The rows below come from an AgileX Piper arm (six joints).
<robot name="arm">
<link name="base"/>
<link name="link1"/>
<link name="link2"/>
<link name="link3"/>
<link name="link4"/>
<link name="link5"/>
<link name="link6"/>
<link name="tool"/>
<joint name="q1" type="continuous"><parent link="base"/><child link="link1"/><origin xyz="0 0 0.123"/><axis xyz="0 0 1"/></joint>
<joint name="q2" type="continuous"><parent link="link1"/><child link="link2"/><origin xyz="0 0 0"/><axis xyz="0 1 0"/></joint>
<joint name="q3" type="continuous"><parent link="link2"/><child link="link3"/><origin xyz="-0.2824 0 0.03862"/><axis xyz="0 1 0"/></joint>
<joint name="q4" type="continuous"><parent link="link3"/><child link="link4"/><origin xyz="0.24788 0 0.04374"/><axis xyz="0.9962 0 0.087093"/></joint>
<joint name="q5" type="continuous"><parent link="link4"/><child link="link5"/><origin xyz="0 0 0"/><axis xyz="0 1 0"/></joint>
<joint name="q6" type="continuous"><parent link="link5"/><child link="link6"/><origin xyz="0.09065 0 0.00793"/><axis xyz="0.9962 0 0.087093"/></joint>
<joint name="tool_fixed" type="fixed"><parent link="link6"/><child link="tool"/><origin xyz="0 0 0" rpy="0 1.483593 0"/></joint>
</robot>
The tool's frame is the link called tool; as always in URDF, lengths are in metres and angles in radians. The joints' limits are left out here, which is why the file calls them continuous.
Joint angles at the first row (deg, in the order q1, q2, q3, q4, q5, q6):
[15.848, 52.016, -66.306, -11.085, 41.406, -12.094]
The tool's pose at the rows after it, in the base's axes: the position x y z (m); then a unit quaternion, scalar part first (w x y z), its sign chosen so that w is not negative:
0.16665 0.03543 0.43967 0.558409 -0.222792 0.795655 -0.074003
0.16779 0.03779 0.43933 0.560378 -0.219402 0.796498 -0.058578
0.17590 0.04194 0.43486 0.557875 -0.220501 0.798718 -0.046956
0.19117 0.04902 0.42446 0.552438 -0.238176 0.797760 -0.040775
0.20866 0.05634 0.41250 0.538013 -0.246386 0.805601 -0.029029
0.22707 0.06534 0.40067 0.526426 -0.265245 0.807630 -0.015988
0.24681 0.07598 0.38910 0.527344 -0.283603 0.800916 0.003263
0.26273 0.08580 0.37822 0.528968 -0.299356 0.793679 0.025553
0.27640 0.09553 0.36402 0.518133 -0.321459 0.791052 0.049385
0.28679 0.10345 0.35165 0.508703 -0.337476 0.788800 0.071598
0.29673 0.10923 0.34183 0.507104 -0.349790 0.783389 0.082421
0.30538 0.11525 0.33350 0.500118 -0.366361 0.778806 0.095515
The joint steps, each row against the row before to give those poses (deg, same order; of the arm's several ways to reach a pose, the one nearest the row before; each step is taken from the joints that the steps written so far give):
[0.001, 0.001, 0.001, 0.140, 0.012, 0.003]
[-0.003, 0.243, 0.000, 1.814, -0.480, -0.005]
[0.002, 1.384, 0.375, 1.501, -1.414, -0.294]
[-0.002, 2.557, 1.096, 2.287, -3.015, -2.824]
[0.002, 3.370, 0.400, 2.265, -1.802, -1.539]
[0.001, 3.770, -0.003, 4.065, -2.171, -4.264]
[-0.002, 4.039, 0.002, 6.515, -3.875, -6.499]
[0.002, 3.484, -0.001, 8.378, -2.988, -8.109]
[-0.001, 3.499, 0.000, 9.419, -0.700, -9.666]
[0.000, 2.893, -0.001, 8.196, 0.000, -8.193]
[0.000, 2.563, -0.133, 6.511, -0.700, -7.203]
[-0.001, 2.504, -0.737, 5.224, 0.906, -6.091]

